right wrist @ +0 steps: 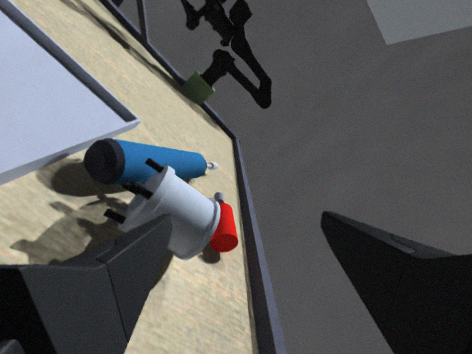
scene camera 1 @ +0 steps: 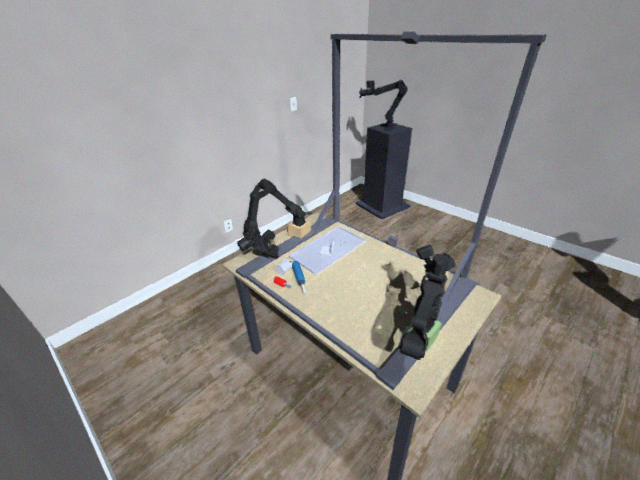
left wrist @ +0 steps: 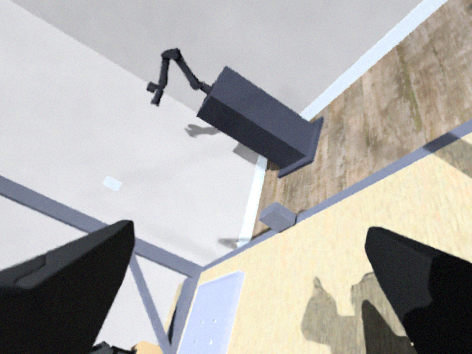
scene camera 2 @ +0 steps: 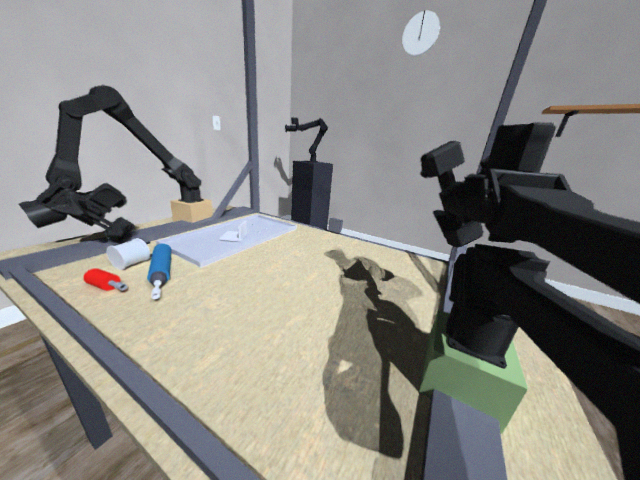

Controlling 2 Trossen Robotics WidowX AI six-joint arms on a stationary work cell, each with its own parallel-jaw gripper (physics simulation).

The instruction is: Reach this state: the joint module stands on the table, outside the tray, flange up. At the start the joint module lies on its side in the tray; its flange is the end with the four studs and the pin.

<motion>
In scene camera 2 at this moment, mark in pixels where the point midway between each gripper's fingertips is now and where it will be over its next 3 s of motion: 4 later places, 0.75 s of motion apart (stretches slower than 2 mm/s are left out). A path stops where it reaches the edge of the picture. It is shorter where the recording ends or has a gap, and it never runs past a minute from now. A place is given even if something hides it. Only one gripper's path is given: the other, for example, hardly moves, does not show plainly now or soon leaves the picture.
My right gripper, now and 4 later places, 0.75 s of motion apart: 102,225; 66,211; 60,212; 71,211; 71,214
</motion>
